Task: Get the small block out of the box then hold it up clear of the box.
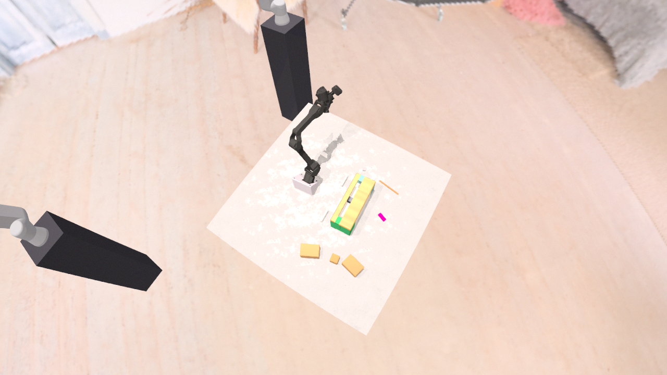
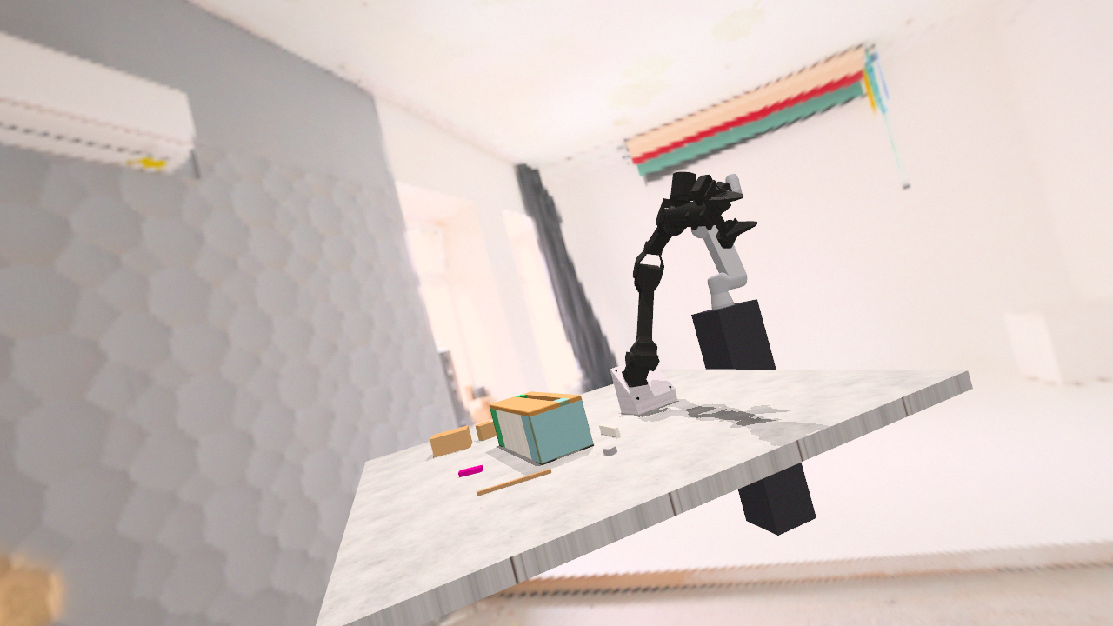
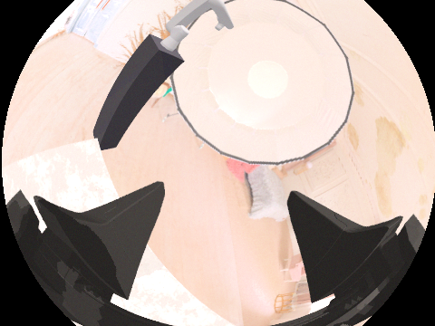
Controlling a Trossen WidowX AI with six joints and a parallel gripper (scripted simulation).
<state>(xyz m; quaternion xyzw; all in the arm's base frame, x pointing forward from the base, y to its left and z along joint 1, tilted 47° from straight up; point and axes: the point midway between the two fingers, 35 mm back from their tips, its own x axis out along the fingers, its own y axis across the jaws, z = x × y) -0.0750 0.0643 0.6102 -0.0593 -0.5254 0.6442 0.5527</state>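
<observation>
The long box is 480 mm to the right of my gripper tip, 440 mm ahead of it and 390 mm below it. Round my gripper tip: thin orange stick (620 mm ahead, 450 mm below, 210 mm to the right).
</observation>
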